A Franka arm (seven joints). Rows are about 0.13 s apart.
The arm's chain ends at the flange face. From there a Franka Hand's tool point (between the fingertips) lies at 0.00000 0.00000 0.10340 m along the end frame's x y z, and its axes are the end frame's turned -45 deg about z.
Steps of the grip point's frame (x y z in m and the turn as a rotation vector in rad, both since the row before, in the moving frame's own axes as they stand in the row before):
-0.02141, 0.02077, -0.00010, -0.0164, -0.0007, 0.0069
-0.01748, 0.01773, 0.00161, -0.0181, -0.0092, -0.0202
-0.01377, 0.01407, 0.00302, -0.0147, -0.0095, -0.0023
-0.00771, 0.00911, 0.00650, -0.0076, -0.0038, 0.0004
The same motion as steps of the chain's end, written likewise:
-0.00160, 0.02857, -0.00009, -0.0121, 0.0111, 0.0069
-0.00049, 0.02291, 0.00163, -0.0193, 0.0063, -0.0202
-0.00017, 0.01792, 0.00304, -0.0171, 0.0037, -0.0023
0.00071, 0.01106, 0.00650, -0.0081, 0.0027, 0.0004

